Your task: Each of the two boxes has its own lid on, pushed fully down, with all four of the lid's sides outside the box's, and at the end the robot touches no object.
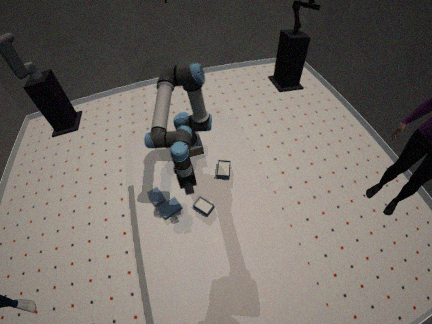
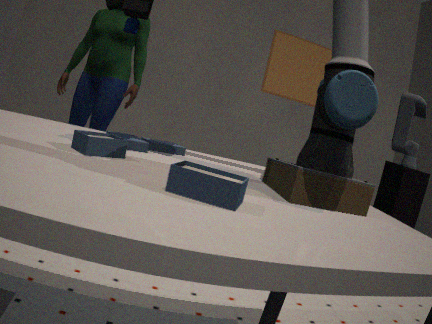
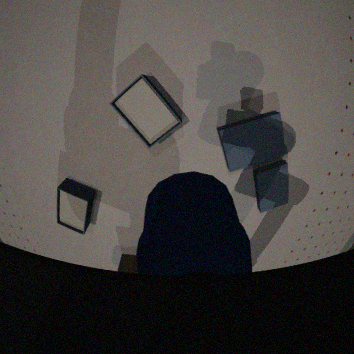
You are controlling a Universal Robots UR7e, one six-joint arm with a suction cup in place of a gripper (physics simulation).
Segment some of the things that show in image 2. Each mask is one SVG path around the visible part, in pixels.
A blue box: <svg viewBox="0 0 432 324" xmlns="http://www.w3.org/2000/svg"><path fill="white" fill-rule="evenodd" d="M171 164L165 191L231 211L236 211L242 204L249 178L186 160Z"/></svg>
A blue box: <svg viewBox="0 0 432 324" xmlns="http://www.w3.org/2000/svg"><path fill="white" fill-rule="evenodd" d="M74 130L71 148L85 156L125 159L128 140L108 133Z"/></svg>
